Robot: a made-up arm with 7 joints. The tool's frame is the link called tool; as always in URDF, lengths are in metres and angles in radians. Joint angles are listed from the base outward.
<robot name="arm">
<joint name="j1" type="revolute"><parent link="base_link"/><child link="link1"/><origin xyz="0.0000 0.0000 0.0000" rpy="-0.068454 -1.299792 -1.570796"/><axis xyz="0 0 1"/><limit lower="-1.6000" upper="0.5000"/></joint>
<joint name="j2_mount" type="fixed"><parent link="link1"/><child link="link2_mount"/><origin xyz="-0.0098 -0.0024 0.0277"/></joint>
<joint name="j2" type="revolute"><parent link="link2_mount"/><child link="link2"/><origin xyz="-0.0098 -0.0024 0.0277" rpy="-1.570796 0.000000 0.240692"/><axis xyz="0 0 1"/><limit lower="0.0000" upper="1.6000"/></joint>
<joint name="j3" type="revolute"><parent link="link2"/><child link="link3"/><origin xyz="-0.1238 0.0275 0.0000" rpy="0.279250 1.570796 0.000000"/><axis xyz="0 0 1"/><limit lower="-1.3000" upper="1.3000"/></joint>
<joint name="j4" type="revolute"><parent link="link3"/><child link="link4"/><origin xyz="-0.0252 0.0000 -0.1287" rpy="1.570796 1.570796 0.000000"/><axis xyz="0 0 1"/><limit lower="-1.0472" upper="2.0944"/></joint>
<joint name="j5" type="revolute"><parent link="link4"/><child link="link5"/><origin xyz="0.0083 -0.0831 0.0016" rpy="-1.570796 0.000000 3.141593"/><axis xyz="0 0 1"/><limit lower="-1.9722" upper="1.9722"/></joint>
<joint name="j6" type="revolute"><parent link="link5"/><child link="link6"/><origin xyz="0.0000 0.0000 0.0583" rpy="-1.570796 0.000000 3.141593"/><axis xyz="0 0 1"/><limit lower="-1.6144" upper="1.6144"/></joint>
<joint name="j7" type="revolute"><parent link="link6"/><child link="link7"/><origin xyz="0.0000 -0.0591 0.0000" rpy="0.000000 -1.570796 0.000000"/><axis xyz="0 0 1"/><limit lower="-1.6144" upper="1.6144"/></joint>
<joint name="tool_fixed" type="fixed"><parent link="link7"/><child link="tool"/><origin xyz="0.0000 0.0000 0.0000" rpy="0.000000 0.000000 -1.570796"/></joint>
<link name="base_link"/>
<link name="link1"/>
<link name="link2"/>
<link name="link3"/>
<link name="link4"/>
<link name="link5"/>
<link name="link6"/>
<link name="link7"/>
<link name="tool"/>
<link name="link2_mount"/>
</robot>
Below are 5 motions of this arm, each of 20 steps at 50 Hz.
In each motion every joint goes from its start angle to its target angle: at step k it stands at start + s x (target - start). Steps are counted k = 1, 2, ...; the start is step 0. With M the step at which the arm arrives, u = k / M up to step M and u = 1 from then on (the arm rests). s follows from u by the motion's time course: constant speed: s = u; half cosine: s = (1 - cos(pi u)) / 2; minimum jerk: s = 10 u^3 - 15 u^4 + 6 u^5.
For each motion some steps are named. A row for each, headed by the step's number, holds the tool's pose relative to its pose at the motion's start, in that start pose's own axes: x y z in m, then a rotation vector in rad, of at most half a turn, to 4 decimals.
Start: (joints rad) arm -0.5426 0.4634 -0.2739 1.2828 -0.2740 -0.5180 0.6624
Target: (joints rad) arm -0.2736 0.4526 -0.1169 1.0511 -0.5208 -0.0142 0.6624
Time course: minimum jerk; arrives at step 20
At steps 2, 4, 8, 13, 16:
2: -0.0003 0.0003 -0.0008 0.0005 0.0054 0.0013
4: -0.0022 0.0019 -0.0052 0.0033 0.0368 0.0085
8: -0.0135 0.0108 -0.0282 0.0168 0.2025 0.0421
13: -0.0373 0.0282 -0.0648 0.0338 0.4893 0.0830
16: -0.0481 0.0357 -0.0780 0.0380 0.6024 0.0930

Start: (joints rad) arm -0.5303 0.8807 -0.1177 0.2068 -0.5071 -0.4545 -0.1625
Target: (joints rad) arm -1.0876 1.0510 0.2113 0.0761 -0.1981 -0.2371 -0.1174
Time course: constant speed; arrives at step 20
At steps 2, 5, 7, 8, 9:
2: 0.0162 0.0127 0.0157 0.0585 -0.0517 0.0175
5: 0.0377 0.0312 0.0418 0.1456 -0.1284 0.0511
7: 0.0499 0.0431 0.0606 0.2029 -0.1791 0.0785
8: 0.0554 0.0490 0.0704 0.2313 -0.2043 0.0937
9: 0.0604 0.0547 0.0804 0.2594 -0.2293 0.1099

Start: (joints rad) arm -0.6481 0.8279 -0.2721 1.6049 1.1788 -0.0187 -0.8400
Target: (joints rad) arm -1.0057 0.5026 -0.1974 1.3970 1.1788 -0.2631 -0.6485
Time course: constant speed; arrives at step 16
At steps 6, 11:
6: -0.0570 0.0353 0.0689 0.1299 -0.2365 0.2505
11: -0.1179 0.0546 0.1198 0.2366 -0.4267 0.4680

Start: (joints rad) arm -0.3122 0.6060 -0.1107 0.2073 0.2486 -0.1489 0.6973
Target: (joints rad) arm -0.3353 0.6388 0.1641 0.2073 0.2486 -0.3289 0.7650
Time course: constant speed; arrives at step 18
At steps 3, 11, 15, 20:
3: 0.0079 0.0090 -0.0004 -0.0111 -0.0187 0.0579
11: 0.0267 0.0345 -0.0009 -0.0377 -0.0727 0.2119
15: 0.0349 0.0480 -0.0009 -0.0495 -0.1020 0.2887
20: 0.0405 0.0583 -0.0008 -0.0575 -0.1249 0.3461

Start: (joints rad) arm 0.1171 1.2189 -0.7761 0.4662 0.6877 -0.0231 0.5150
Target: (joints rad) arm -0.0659 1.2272 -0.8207 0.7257 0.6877 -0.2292 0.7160
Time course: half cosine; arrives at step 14
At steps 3, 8, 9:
3: 0.0025 0.0014 -0.0045 0.0035 0.0007 0.0197
8: 0.0126 0.0093 -0.0256 0.0155 0.0071 0.1105
9: 0.0144 0.0113 -0.0301 0.0173 0.0091 0.1297

